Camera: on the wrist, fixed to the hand. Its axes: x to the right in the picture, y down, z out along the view.
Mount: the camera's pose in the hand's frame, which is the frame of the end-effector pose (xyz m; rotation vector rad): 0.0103 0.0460 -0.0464 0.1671 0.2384 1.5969
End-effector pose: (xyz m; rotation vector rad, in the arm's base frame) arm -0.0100 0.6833 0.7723 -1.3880 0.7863 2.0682
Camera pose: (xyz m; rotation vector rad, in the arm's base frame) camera -0.0163 0.6194 0.7566 0.5356 -1.6798 -1.6425
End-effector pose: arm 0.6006 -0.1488 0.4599 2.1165 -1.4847 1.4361
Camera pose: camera 0.5364 -0.1489 0.4757 -0.2388 2.1612 -1.3708
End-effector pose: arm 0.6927 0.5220 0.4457 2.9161 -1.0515 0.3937
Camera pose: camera 0.6607 0.4846 0.4899 -1.1392 2.5957 -0.6356
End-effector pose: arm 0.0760 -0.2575 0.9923 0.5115 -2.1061 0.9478
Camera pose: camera 0.0634 -0.1930 0.9994 -1.3901 -1.9336 1.8314
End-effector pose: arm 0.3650 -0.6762 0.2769 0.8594 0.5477 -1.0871
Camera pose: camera 0.4123 -0.6341 0.2578 1.1882 -0.1417 0.4438
